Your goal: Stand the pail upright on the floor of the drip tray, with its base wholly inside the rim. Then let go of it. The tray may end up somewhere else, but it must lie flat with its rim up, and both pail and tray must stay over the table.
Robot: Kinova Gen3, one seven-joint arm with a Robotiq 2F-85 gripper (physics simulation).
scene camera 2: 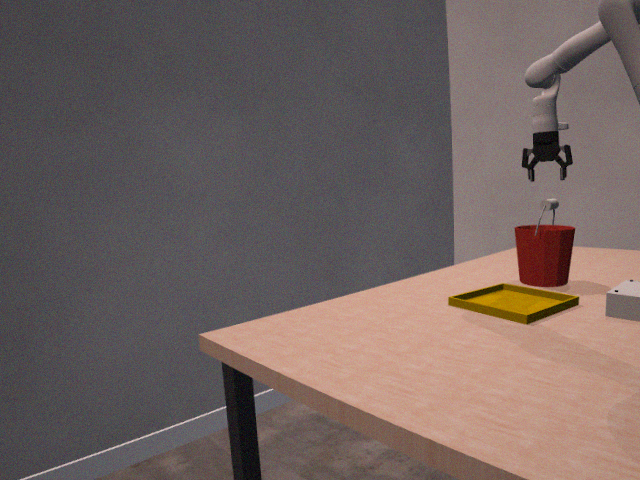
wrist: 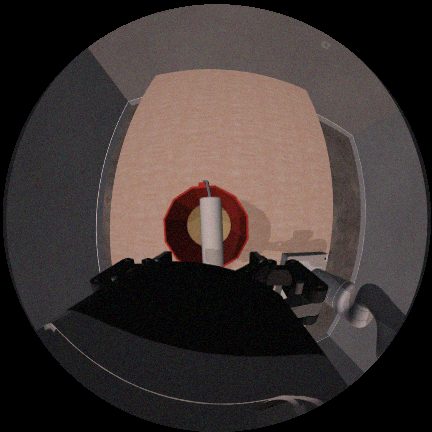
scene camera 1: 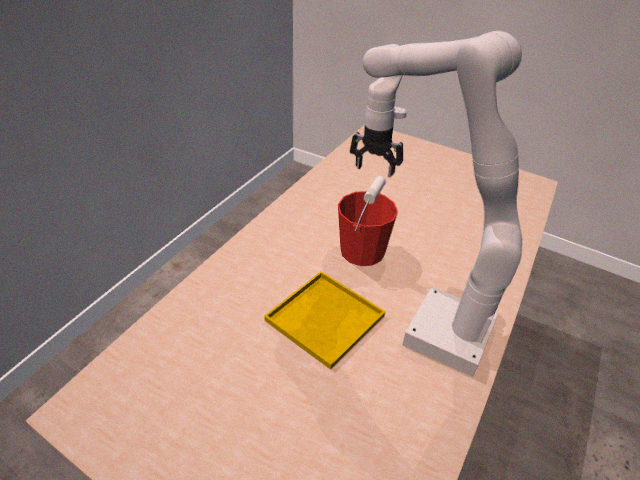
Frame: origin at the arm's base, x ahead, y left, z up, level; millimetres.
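Seen in the pictures: gripper, fingertip midpoint: [scene camera 2: 547, 180] [wrist: 209, 260] [scene camera 1: 374, 171]; arm's base, link origin: [scene camera 1: 468, 328].
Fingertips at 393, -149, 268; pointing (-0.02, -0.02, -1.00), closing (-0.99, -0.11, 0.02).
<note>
Offsets run from my fingertips to a thing's top centre, as dx, dy, dz. Level surfaces: height alone.
The red pail [scene camera 1: 364, 242] [scene camera 2: 544, 258] [wrist: 181, 241] stands upright on the table, behind the drip tray and apart from it. Its wire handle is raised, with a white grip @[+2, -24, -57] [scene camera 1: 374, 189] [scene camera 2: 550, 204] [wrist: 211, 225] above the pail's mouth. The yellow drip tray @[-31, +290, -299] [scene camera 1: 297, 342] [scene camera 2: 491, 308] lies flat with its rim up and holds nothing; it does not show in the wrist view. My gripper [scene camera 1: 374, 170] [scene camera 2: 546, 179] [wrist: 209, 260] is open and empty, pointing down, a little above the white grip. In the wrist view the grip runs up between the two fingers, its near end close to the fingertips.
The tan table @[dz -321] [scene camera 1: 206, 372] [scene camera 2: 387, 351] [wrist: 220, 125] carries everything. The robot's light base [scene camera 1: 439, 346] [scene camera 2: 622, 307] [wrist: 305, 259] stands to the right of the tray and pail. A dark grey wall [scene camera 1: 144, 103] rises beyond the table's left edge.
</note>
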